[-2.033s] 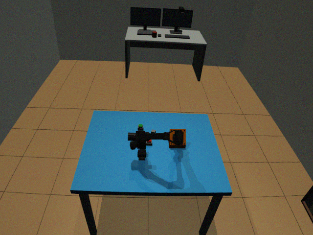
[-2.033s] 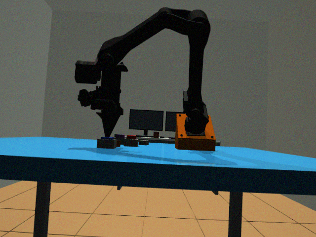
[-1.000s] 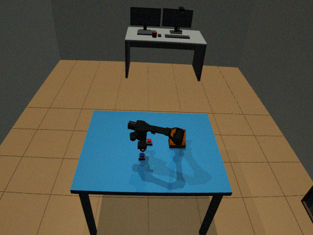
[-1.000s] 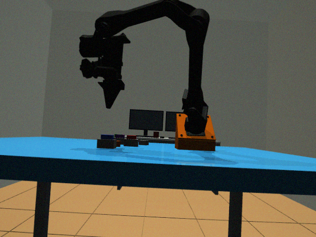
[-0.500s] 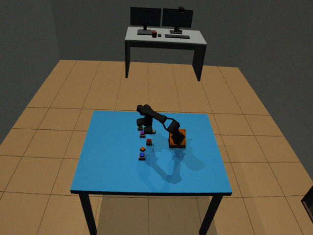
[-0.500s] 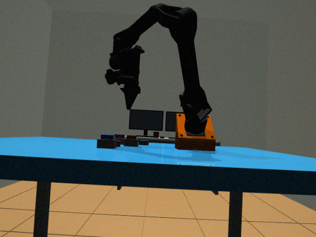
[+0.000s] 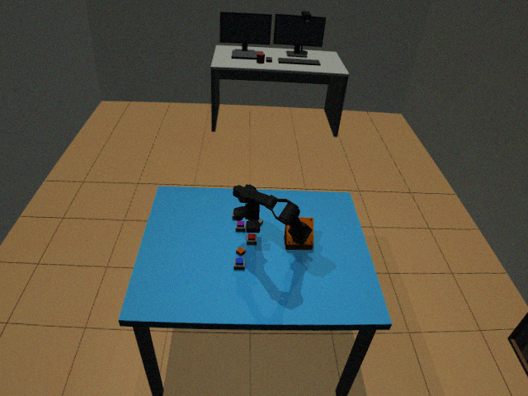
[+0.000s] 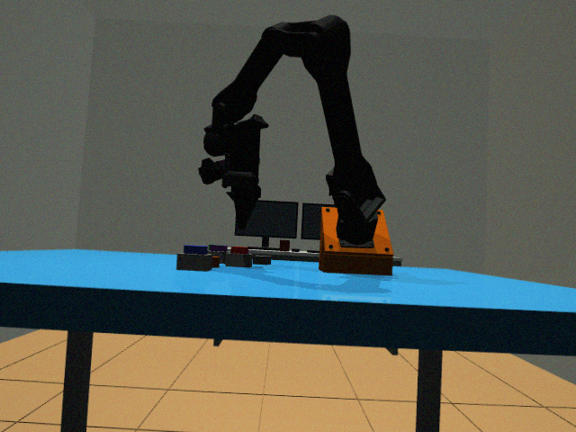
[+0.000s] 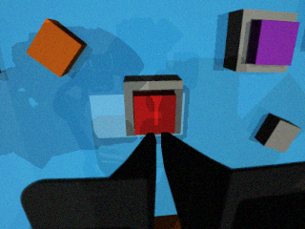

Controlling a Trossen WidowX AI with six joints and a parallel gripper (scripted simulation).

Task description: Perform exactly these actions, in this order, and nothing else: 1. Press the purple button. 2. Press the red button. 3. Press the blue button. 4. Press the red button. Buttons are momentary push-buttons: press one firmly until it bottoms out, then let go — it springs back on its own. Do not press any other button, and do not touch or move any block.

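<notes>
Right now the red button is 40 mm below my gripper tip. Also, from my gripper tip: purple button (100 mm to the right, 50 mm ahead, 40 mm below); small grey block (140 mm to the right, 60 mm below, 40 mm behind); orange block (70 mm to the left, 60 mm below, 50 mm ahead).
</notes>
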